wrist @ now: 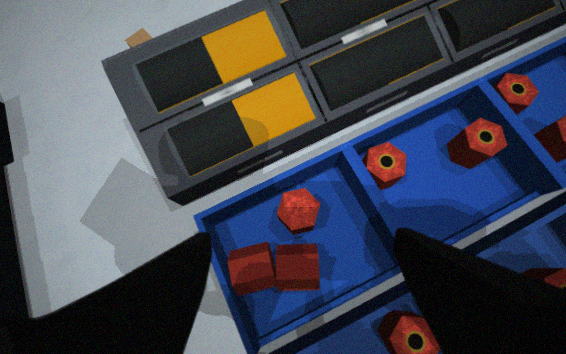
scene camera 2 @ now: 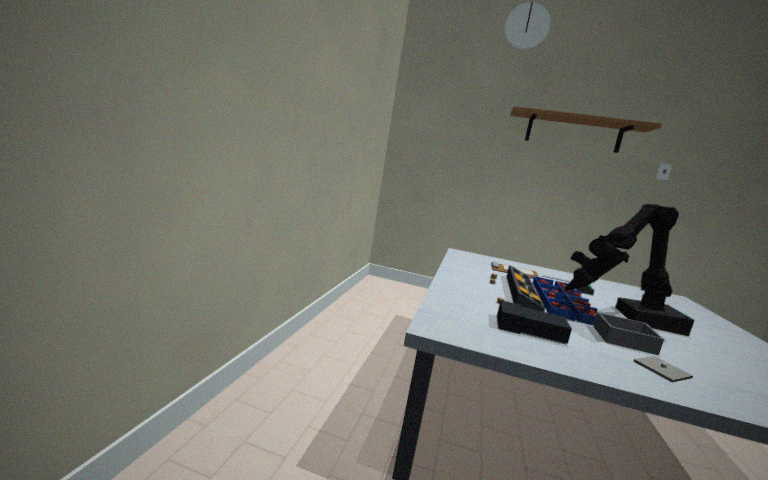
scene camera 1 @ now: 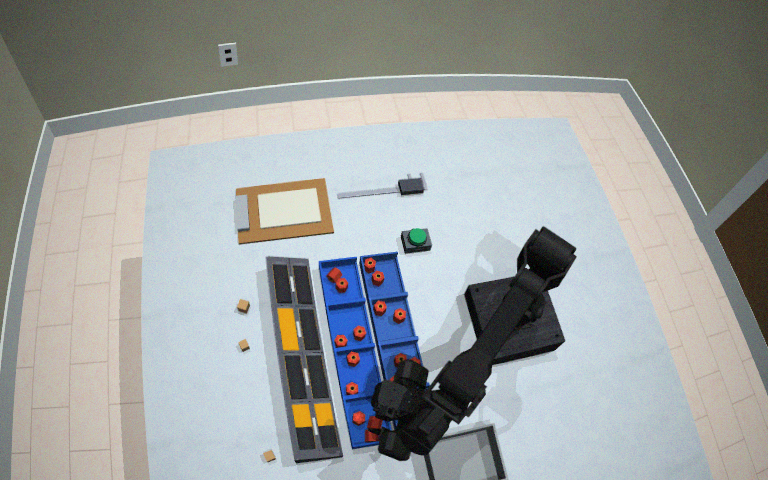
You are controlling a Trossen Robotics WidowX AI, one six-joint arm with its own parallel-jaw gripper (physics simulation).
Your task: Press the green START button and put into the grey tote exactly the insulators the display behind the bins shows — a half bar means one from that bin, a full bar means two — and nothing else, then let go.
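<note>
My gripper [wrist: 303,241] [scene camera 2: 568,288] is open and empty above the end blue bin [wrist: 340,200], its fingertips hidden in scene camera 1. In that bin one red insulator [wrist: 299,210] [scene camera 1: 358,418] stands upright and two others [wrist: 251,268] [wrist: 297,267] lie on their sides. More insulators stand in the other bins. The display [scene camera 1: 317,453] [wrist: 120,77] shows one full orange bar [scene camera 1: 287,329] in the second row, left column, and two half bars [scene camera 1: 301,415] [scene camera 1: 323,414] in the row nearest the tote. The grey tote [scene camera 1: 497,452] [scene camera 2: 628,339] shows no insulator in its visible part. The green START button [scene camera 1: 417,236] stands beyond the bins.
A clipboard [scene camera 1: 288,208] and a caliper [scene camera 1: 411,185] lie at the far side. Small wooden blocks [scene camera 1: 242,306] [scene camera 1: 244,345] [scene camera 1: 269,455] lie behind the display. A black box [scene camera 2: 532,323] and a flat plate [scene camera 2: 673,370] are near the table edge in scene camera 2.
</note>
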